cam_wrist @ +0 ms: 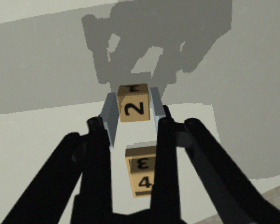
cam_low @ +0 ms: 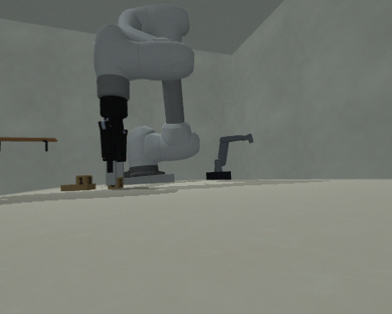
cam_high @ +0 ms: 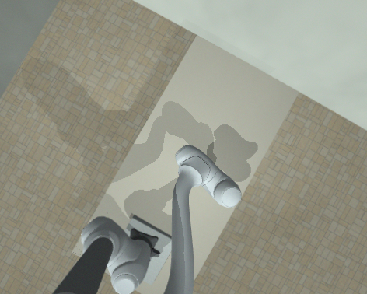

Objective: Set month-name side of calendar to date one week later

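My gripper is now 30 mm above the wooden cube. Also, from my hand: tray 90 mm to the right, 60 mm behind, 30 mm below.
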